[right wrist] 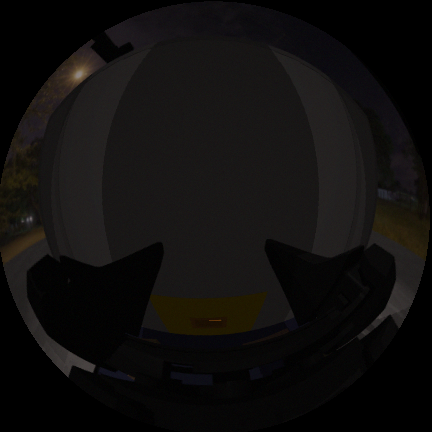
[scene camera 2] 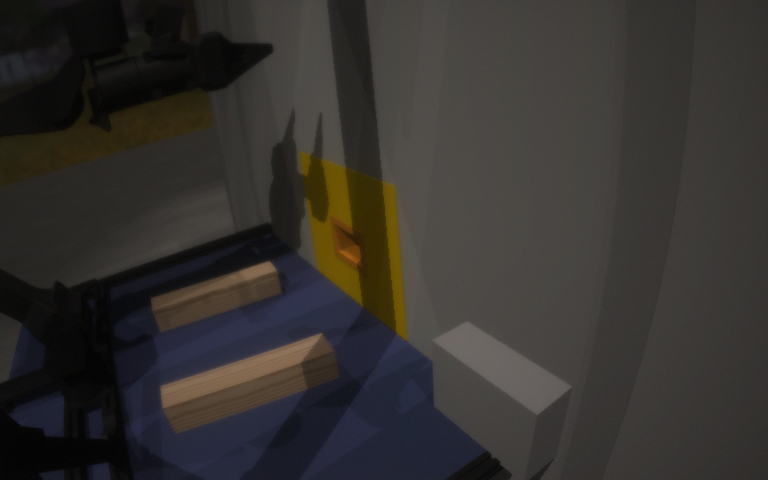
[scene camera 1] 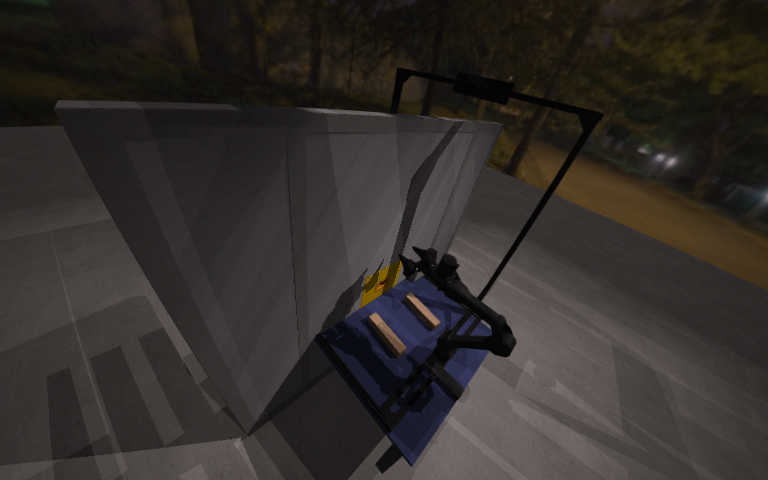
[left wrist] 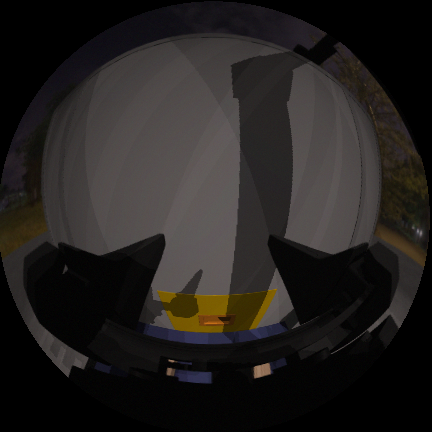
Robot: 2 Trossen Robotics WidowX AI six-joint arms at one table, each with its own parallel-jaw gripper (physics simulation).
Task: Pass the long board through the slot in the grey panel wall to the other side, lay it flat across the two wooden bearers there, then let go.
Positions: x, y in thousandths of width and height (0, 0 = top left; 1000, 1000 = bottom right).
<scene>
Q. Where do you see a grey panel wall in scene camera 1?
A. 335, 472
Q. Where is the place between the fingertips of the left gripper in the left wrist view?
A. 503, 557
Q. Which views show the left gripper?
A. Scene camera 2, scene camera 1 and the left wrist view only.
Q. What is the right gripper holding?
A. Nothing.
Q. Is the left gripper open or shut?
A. Open.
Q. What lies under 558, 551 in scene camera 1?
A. The left gripper.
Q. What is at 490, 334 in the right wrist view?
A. A grey panel wall.
</scene>
